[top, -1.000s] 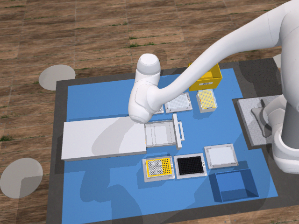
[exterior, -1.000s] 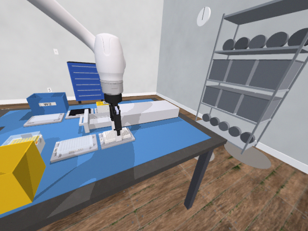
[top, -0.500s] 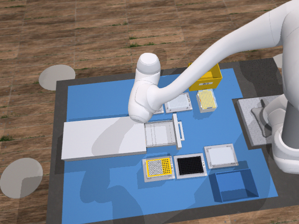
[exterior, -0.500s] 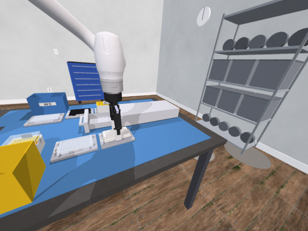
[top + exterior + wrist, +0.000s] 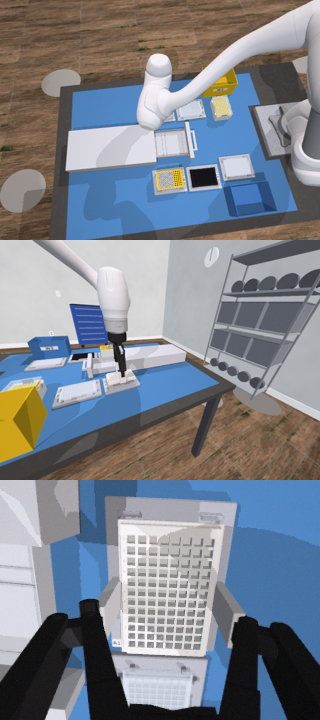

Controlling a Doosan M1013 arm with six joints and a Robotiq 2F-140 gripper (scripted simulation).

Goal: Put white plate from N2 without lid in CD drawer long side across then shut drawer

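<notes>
My gripper is now 190 mm to the right of the drawer and 40 mm above it. From my hand the other things lie so: white plate: 20 mm below; then yellow bin: 370 mm behind, 100 mm to the right, 20 mm below; then yellow tip box: 370 mm to the left, 30 mm ahead, 10 mm below.
</notes>
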